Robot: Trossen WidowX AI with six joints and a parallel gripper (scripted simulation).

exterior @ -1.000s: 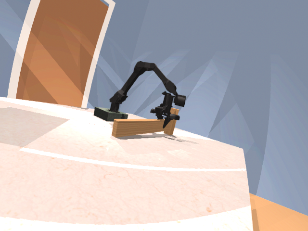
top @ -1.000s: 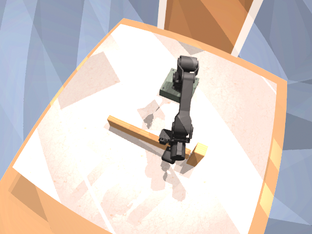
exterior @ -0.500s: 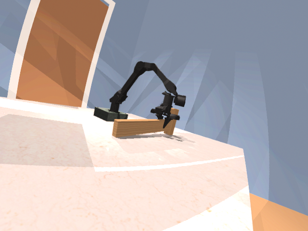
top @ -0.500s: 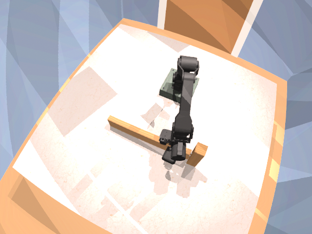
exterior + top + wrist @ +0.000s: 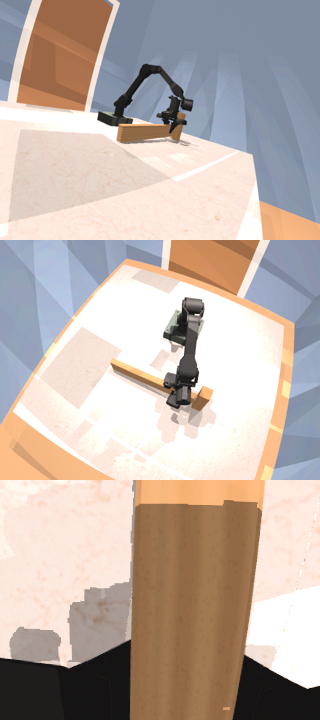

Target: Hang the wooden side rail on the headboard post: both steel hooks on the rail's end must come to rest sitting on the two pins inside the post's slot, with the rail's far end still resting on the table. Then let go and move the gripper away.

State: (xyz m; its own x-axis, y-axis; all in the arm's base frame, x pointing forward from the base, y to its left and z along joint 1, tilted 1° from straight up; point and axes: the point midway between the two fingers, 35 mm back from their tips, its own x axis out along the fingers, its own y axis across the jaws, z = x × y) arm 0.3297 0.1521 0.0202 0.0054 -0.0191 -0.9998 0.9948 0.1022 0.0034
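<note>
Now: gripper tip 1 cm past the headboard post, 11 cm to the right of it and 4 cm below it.
</note>
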